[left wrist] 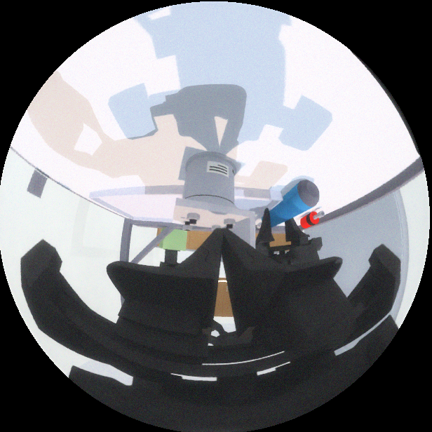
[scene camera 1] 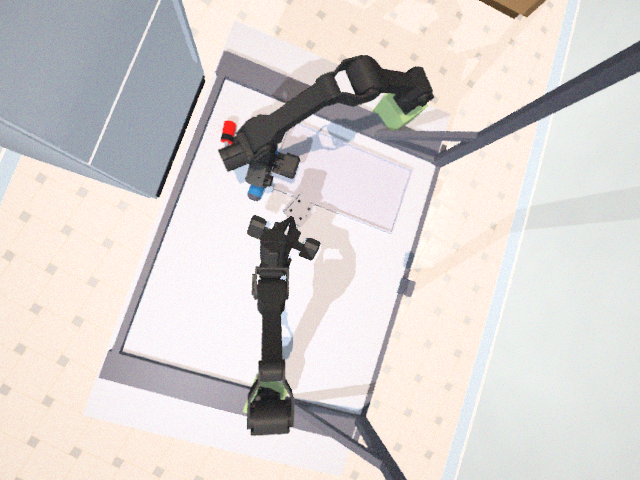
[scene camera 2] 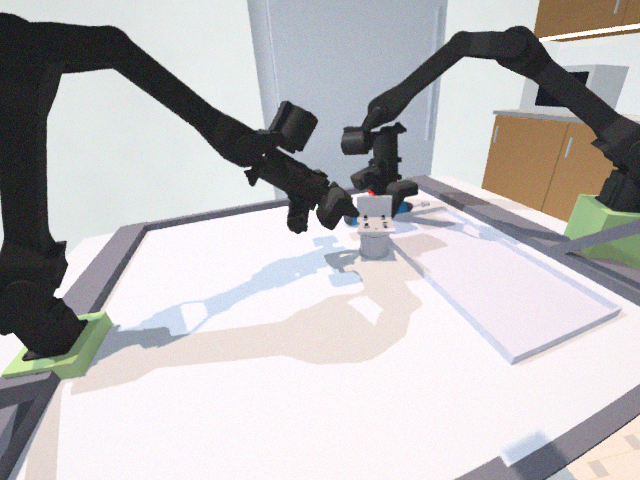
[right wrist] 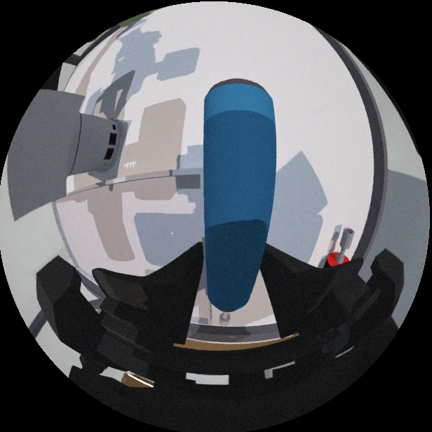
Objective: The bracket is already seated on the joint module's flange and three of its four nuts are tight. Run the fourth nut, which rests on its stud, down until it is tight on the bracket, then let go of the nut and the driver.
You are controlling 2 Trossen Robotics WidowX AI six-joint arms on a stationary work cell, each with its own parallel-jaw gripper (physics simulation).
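Places are measured from the left arm's base along level axes (x ahead, y left, z up), in metres.
Where they show: left gripper, fingertip midpoint: (scene camera 1: 292,217) (scene camera 2: 358,215); left arm's base, link origin: (scene camera 2: 57,340); right arm's base, link origin: (scene camera 1: 406,100) (scene camera 2: 621,205).
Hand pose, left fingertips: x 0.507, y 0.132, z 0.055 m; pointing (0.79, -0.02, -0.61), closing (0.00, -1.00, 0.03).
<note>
Things, the pixels of their top centre, and the offset from my left fingertips. "pt": a spot on its surface instead.
- grey joint module, top centre: (scene camera 2: 375,219) dx +0.031, dy -0.013, dz -0.008 m
- blue driver, surface spot: (scene camera 2: 403,207) pt dx +0.164, dy +0.112, dz -0.052 m
- red screwdriver, top centre: (scene camera 1: 226,136) dx +0.148, dy +0.260, dz -0.048 m
- shallow pale tray, top centre: (scene camera 2: 466,252) (scene camera 1: 342,177) dx +0.187, dy -0.099, dz -0.066 m
The pale bracket (scene camera 1: 299,209) (scene camera 2: 374,205) (right wrist: 40,150) sits on the grey joint module (scene camera 2: 374,245) (left wrist: 207,175) (right wrist: 100,145). Small dark nuts or stud ends show on its flat plate; which nut is the fourth, and how high it sits, I cannot tell. My left gripper (scene camera 1: 290,219) (scene camera 2: 356,212) (left wrist: 220,233) is shut and empty, its tips close beside the bracket. My right gripper (scene camera 1: 267,181) (right wrist: 230,246) is shut on the blue driver (scene camera 1: 254,192) (scene camera 2: 403,207) (left wrist: 290,202) (right wrist: 240,165), with a finger on each side of the handle. The driver lies behind the bracket in scene camera 2.
A red screwdriver (scene camera 1: 228,131) (left wrist: 310,220) (right wrist: 338,259) with a black band lies beyond the blue driver, near the table edge. A shallow pale tray (scene camera 1: 361,180) (scene camera 2: 516,310) lies beside the joint module. Dark frame posts rise at the table's corners.
</note>
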